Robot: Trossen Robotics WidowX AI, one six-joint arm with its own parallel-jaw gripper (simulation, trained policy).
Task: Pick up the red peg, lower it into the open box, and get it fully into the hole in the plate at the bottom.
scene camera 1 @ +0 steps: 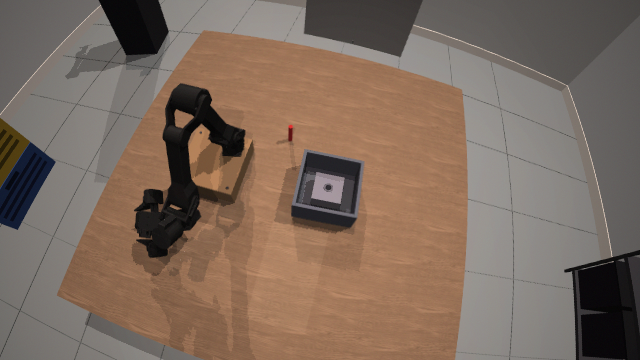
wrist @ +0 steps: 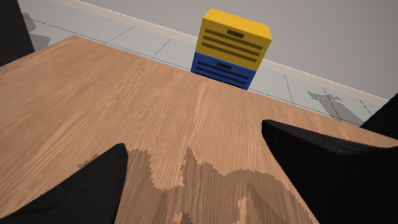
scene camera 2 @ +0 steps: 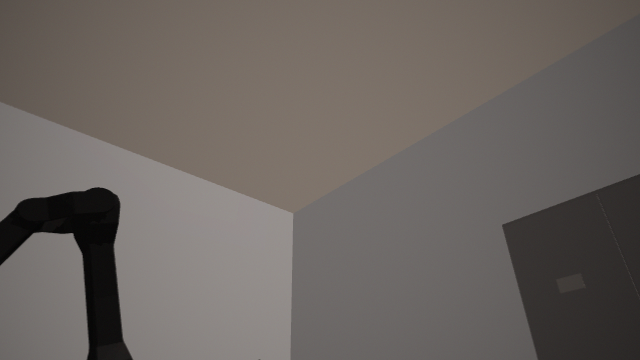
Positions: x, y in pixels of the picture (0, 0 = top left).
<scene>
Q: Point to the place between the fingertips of my gripper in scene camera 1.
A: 136, 225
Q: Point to a dark grey box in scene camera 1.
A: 352, 170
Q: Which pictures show the light grey plate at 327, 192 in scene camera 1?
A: Scene camera 1 only.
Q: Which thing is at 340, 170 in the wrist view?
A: My gripper.
</scene>
